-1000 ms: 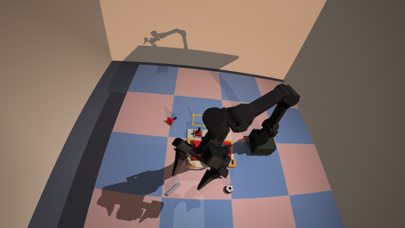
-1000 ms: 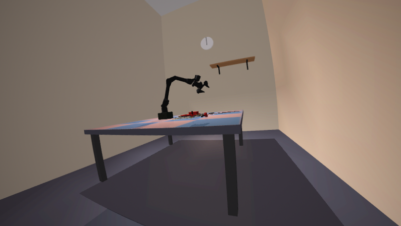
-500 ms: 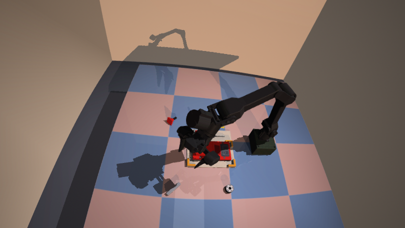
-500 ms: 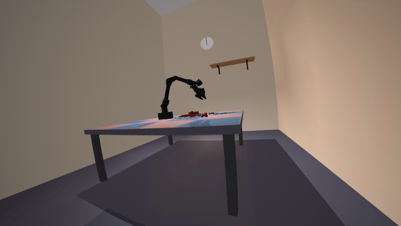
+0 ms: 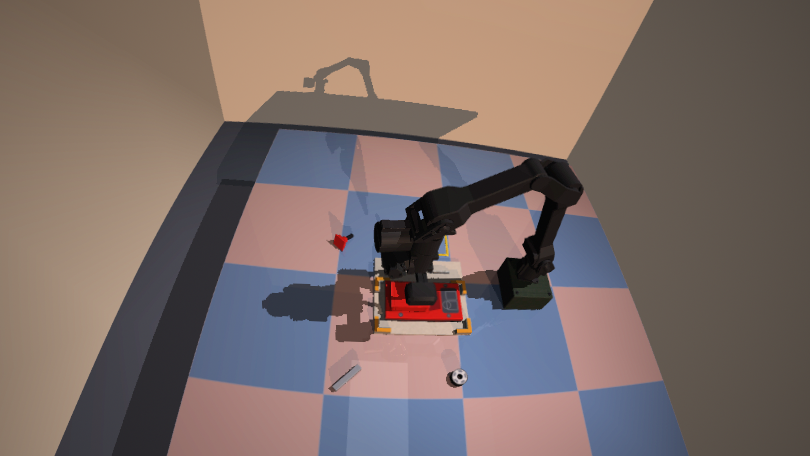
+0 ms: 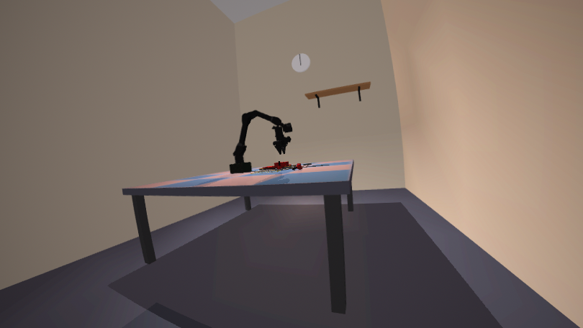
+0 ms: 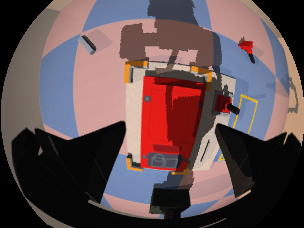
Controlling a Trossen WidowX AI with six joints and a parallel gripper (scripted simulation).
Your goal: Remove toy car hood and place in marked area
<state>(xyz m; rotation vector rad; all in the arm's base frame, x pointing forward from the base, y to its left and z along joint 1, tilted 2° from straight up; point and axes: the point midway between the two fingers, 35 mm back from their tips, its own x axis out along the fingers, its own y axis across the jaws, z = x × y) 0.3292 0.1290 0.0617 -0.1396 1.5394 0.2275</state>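
Right now my gripper tip is 70 mm above the red hood, 10 mm to the left of it and 10 mm past it. Also, from my gripper tip: wheel 170 mm to the left, 160 mm behind, 100 mm below.
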